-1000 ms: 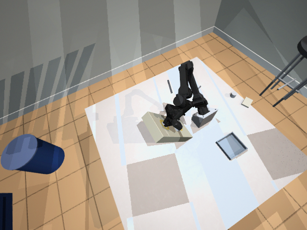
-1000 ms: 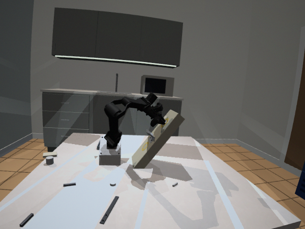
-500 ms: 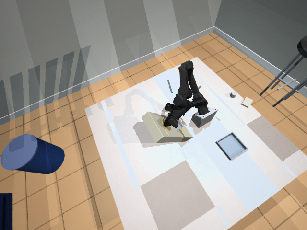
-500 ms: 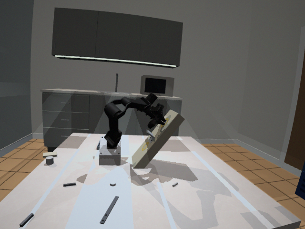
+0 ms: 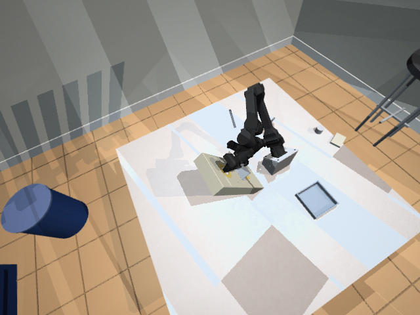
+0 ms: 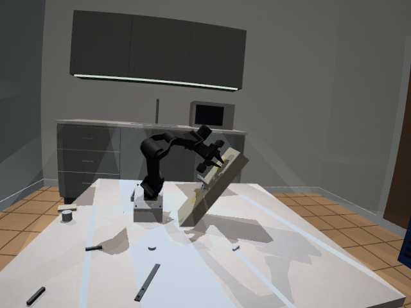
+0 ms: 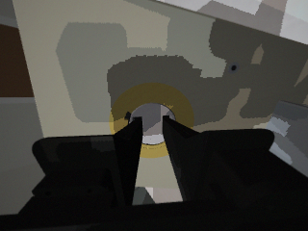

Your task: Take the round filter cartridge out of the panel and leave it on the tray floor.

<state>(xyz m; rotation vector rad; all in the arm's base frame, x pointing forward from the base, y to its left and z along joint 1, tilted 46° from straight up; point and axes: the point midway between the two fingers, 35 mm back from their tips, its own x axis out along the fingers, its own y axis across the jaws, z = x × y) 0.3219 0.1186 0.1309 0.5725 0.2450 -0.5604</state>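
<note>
My gripper tip is 10 mm short of the filter cartridge and 10 mm above it. Round my gripper tip: tray (390 mm behind, 300 mm to the left, 270 mm below); then beige block (790 mm behind, 90 mm to the left, 280 mm below).
</note>
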